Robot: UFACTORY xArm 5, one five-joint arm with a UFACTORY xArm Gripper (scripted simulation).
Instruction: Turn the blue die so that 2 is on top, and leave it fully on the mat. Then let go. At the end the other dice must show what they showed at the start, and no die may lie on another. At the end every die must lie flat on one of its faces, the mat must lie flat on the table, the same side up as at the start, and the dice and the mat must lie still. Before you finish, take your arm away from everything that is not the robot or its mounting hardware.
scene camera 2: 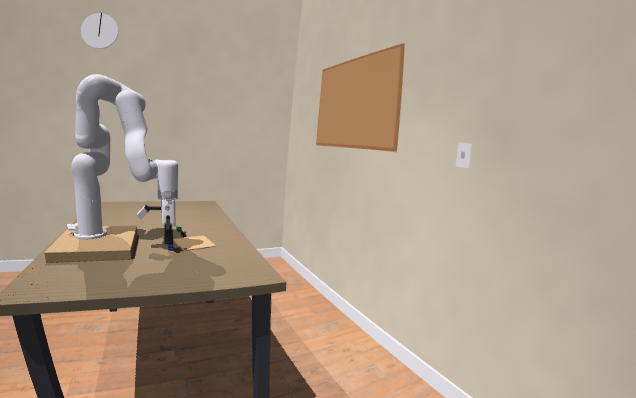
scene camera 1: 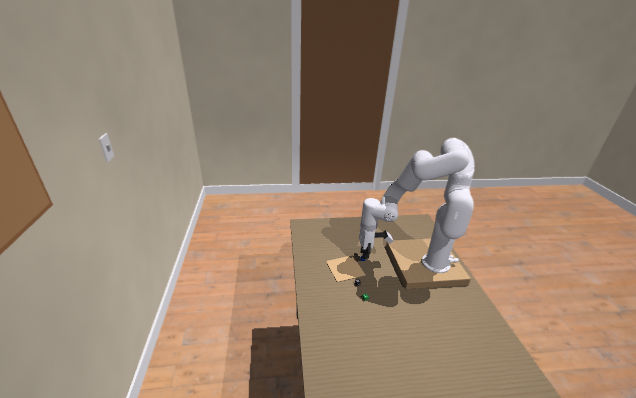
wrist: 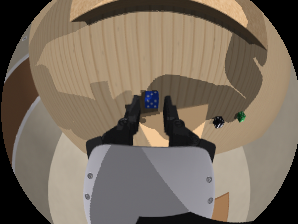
Note:
In view: my gripper [wrist: 151,103] and a tan mat [wrist: 152,124].

